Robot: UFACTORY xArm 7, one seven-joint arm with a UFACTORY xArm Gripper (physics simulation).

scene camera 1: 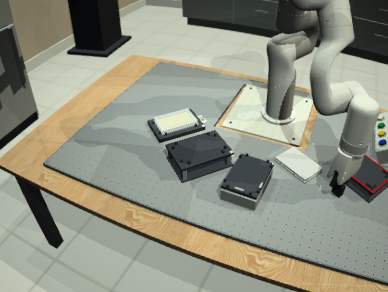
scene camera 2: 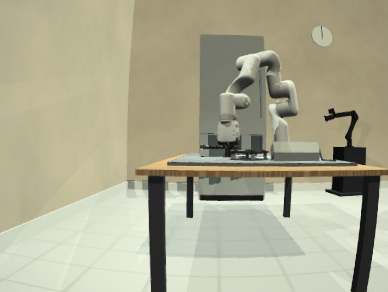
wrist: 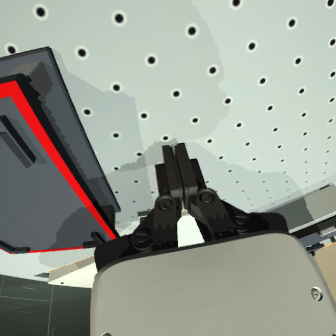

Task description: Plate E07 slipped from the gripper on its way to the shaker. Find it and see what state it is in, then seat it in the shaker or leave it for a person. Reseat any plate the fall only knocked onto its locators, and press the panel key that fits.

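Pixels of known places: gripper, between the fingertips: (scene camera 1: 336, 193) (scene camera 2: 227, 157) (wrist: 173, 157); arm's base, origin of its link: (scene camera 1: 278, 114).
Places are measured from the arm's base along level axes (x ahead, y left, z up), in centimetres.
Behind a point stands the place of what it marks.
Observation:
A white plate (scene camera 1: 298, 165) {x 26.6, y 10.3, z 0.9 cm} lies flat on the perforated mat in scene camera 1; its label is not readable. My gripper (scene camera 1: 338, 191) {x 34.4, y 22.9, z 0.3 cm} (scene camera 2: 228, 151) {x 34.4, y 22.9, z 0.3 cm} (wrist: 173, 157) {x 34.4, y 22.9, z 0.3 cm} is shut and empty, low over the mat, between the white plate and the red-edged dark stand (scene camera 1: 371, 175) {x 27.2, y 32.8, z 3.5 cm} (wrist: 30, 200) {x 27.6, y 29.6, z 3.5 cm}. A grey-sided device with a dark pinned top (scene camera 1: 247, 172) {x 38.5, y -3.0, z 5.0 cm} stands left of the white plate. The key panel (scene camera 1: 381, 132) {x 8.0, y 36.6, z 6.4 cm} (scene camera 2: 295, 151) {x 6.7, y 43.2, z 3.7 cm} shows green, yellow and blue keys in scene camera 1. I cannot tell which plate is E07.
A dark two-level stand (scene camera 1: 200, 147) {x 32.1, y -18.5, z 4.7 cm} stands left of the grey-sided device. Behind it, a plate with pale yellow wells (scene camera 1: 176, 121) {x 19.4, y -31.2, z 2.6 cm} sits on a dark base (scene camera 1: 159, 136) {x 26.7, y -34.3, z 1.0 cm}. The robot's white mounting plate (scene camera 1: 245, 122) {x 8.0, y -10.4, z -0.8 cm} is behind the white plate.

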